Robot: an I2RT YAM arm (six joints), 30 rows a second.
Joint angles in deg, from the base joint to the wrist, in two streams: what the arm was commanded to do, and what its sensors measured. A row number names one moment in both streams.
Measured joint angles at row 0: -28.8, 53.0, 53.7, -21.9, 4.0, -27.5
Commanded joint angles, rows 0 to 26: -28.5, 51.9, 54.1, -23.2, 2.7, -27.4; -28.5, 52.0, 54.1, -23.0, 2.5, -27.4; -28.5, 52.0, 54.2, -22.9, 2.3, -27.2; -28.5, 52.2, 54.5, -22.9, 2.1, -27.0; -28.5, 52.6, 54.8, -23.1, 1.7, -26.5; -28.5, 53.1, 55.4, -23.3, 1.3, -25.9; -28.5, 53.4, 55.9, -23.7, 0.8, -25.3; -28.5, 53.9, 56.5, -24.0, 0.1, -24.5; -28.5, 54.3, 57.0, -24.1, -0.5, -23.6; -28.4, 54.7, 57.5, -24.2, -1.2, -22.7; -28.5, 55.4, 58.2, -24.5, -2.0, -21.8; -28.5, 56.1, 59.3, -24.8, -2.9, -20.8; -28.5, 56.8, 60.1, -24.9, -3.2, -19.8; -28.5, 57.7, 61.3, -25.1, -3.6, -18.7; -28.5, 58.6, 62.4, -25.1, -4.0, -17.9; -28.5, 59.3, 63.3, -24.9, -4.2, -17.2; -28.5, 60.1, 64.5, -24.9, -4.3, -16.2; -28.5, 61.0, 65.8, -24.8, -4.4, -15.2; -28.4, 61.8, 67.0, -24.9, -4.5, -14.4; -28.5, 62.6, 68.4, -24.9, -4.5, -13.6; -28.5, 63.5, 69.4, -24.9, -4.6, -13.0; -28.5, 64.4, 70.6, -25.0, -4.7, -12.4; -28.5, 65.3, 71.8, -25.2, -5.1, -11.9; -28.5, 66.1, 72.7, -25.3, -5.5, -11.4; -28.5, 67.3, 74.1, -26.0, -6.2, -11.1; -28.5, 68.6, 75.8, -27.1, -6.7, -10.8; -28.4, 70.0, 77.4, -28.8, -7.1, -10.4
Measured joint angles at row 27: -28.8, 67.6, 73.4, -25.2, -5.0, -13.6
